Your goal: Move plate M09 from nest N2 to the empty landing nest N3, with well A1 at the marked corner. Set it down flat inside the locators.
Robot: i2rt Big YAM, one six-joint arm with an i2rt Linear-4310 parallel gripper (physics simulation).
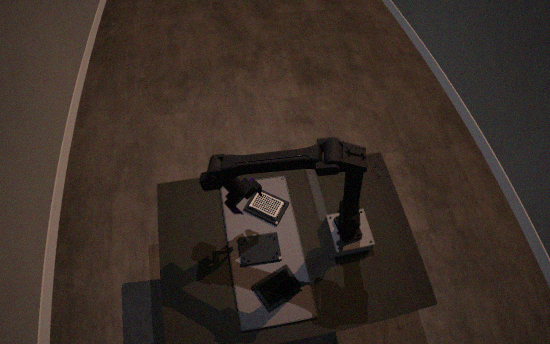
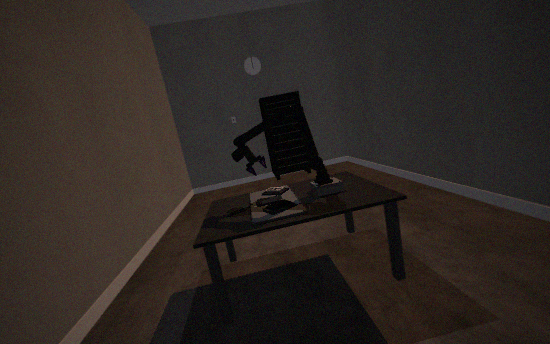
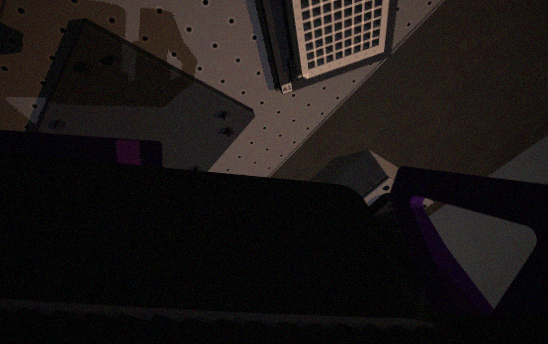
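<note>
A white well plate (image 1: 266, 205) (image 2: 275, 190) (image 3: 345, 35) sits in a dark nest; a small tag (image 3: 286, 88) at that nest's corner seems to read A1. The empty nest (image 1: 260, 249) (image 3: 165, 115), a dark slab with small corner locators, lies in the middle of the row, partly shadowed. A dark well plate (image 1: 277, 287) (image 2: 279, 207) sits in the nest at the other end. Which plate is M09 is not readable. My gripper (image 1: 247, 197) (image 2: 259, 170) (image 3: 283, 170) is open and empty, high above the board, near the white plate's end and tilted.
The nests stand turned at different angles on a pale perforated board (image 1: 296, 245) (image 3: 280, 120). The arm's base block (image 1: 369, 241) (image 2: 330, 189) stands beside it on the dark table (image 1: 395, 265) (image 2: 370, 195). A dark slatted panel (image 2: 284, 135) rises near the arm. Arm shadows cross the board.
</note>
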